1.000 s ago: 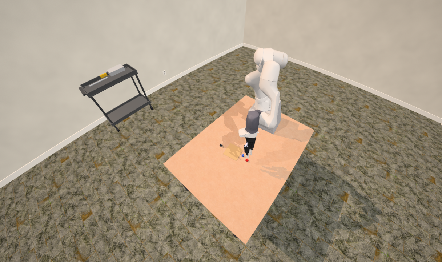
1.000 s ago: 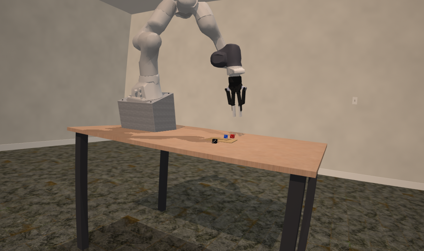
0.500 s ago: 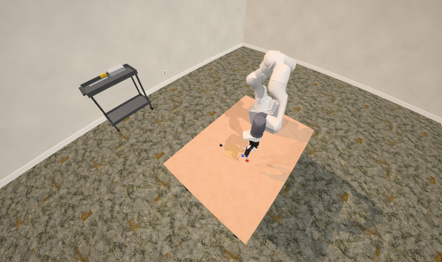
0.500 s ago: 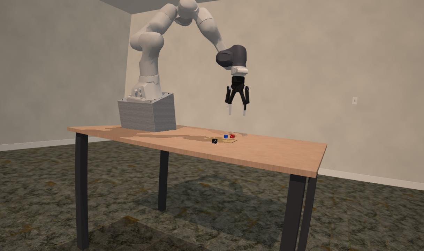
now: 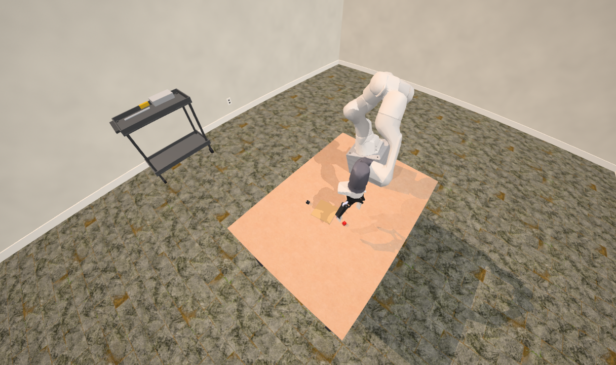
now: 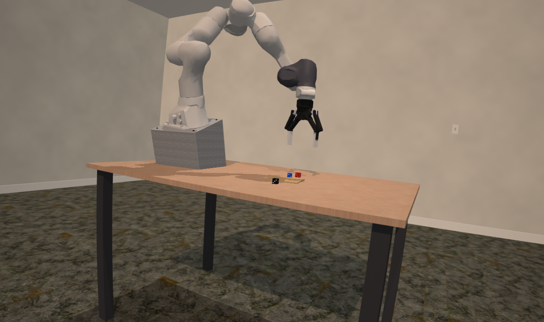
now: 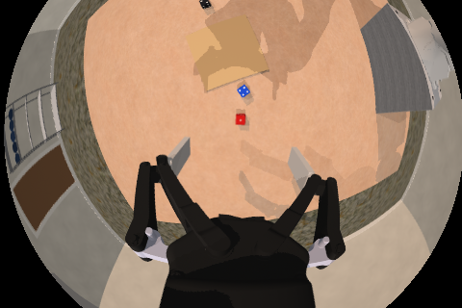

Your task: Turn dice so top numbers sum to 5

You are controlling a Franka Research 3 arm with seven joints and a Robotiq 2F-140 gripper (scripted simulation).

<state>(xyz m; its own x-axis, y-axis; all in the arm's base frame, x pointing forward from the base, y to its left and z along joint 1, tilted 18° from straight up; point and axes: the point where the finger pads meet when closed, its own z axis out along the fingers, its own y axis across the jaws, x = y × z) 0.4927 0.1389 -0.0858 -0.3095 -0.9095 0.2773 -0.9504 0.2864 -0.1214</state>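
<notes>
The red die is 14 cm below my hand and 1 cm to the right of it. The rest, counted from my hand: blue die 14 cm below, 7 cm to the right, 2 cm behind; then black die 30 cm to the right, 14 cm below, 1 cm ahead; then tan mat 16 cm to the right, 15 cm below.
</notes>
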